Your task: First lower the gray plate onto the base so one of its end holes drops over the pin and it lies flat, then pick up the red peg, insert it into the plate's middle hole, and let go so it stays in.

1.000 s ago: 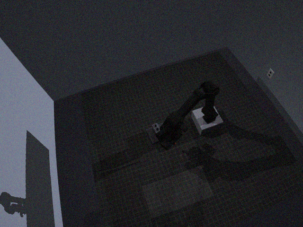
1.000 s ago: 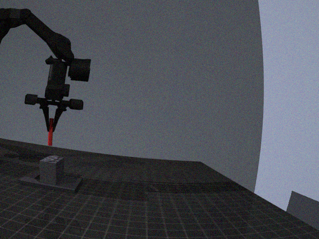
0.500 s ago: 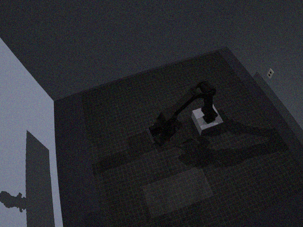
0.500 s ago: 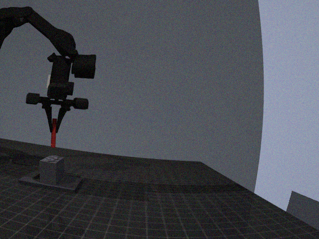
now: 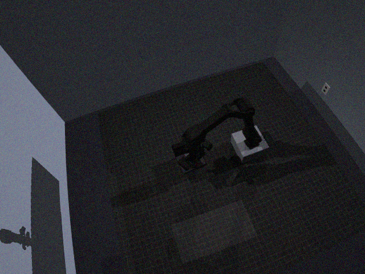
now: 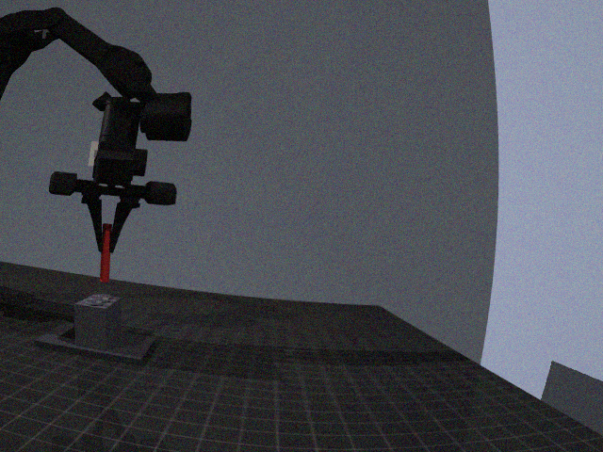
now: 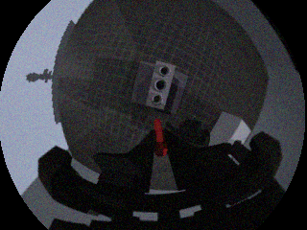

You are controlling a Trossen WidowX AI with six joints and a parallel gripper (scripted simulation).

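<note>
Right now the gray plate is 1 cm ahead of my gripper tip, 7 cm to the right of it and 7 cm below it. From my gripper tip the other things lie so: red peg (right at my gripper tip).
</note>
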